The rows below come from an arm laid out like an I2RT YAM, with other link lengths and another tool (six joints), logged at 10 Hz.
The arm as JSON. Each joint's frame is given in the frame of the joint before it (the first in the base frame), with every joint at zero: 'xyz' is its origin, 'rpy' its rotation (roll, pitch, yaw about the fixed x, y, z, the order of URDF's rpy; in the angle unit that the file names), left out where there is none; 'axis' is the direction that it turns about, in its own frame. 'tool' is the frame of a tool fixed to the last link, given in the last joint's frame.
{
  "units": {
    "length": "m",
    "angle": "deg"
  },
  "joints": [
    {
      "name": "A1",
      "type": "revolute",
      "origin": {
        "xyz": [
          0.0,
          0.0,
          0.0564
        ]
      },
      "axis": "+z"
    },
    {
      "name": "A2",
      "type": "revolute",
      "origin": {
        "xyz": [
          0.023,
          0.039,
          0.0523
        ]
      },
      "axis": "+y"
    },
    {
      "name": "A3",
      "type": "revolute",
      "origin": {
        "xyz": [
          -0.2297,
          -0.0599,
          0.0
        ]
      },
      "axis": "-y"
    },
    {
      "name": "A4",
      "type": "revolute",
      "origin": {
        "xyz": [
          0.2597,
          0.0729,
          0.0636
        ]
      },
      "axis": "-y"
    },
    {
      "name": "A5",
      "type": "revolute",
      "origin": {
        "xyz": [
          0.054,
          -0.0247,
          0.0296
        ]
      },
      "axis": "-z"
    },
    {
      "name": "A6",
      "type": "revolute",
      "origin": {
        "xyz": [
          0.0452,
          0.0,
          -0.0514
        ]
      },
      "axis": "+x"
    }
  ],
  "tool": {
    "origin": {
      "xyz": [
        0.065,
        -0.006,
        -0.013
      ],
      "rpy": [
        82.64,
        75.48,
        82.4
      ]
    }
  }
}
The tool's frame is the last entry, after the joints.
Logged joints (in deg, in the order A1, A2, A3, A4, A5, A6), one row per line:
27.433, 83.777, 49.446, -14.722, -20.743, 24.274
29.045, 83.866, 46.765, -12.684, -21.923, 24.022
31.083, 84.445, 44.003, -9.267, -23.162, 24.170
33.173, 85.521, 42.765, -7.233, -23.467, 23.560
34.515, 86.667, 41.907, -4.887, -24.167, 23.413
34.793, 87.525, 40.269, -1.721, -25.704, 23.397
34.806, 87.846, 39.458, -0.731, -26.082, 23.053
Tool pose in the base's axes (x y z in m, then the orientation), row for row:
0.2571, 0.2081, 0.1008, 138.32, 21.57, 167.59
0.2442, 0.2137, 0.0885, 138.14, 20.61, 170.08
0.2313, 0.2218, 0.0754, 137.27, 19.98, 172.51
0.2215, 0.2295, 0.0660, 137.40, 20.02, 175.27
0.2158, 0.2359, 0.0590, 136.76, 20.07, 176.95
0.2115, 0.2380, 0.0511, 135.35, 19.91, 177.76
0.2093, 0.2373, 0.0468, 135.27, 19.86, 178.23
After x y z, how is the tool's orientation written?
As angles about the fixed x, y, z axes (roll, pitch, yaw), in degrees.
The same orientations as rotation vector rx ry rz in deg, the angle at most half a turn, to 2 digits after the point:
5.26, 146.42, 52.29
2.53, 147.77, 53.86
-0.51, 148.47, 56.11
-4.09, 149.12, 56.89
-6.48, 149.12, 58.29
-7.80, 148.73, 60.48
-8.41, 148.83, 60.77

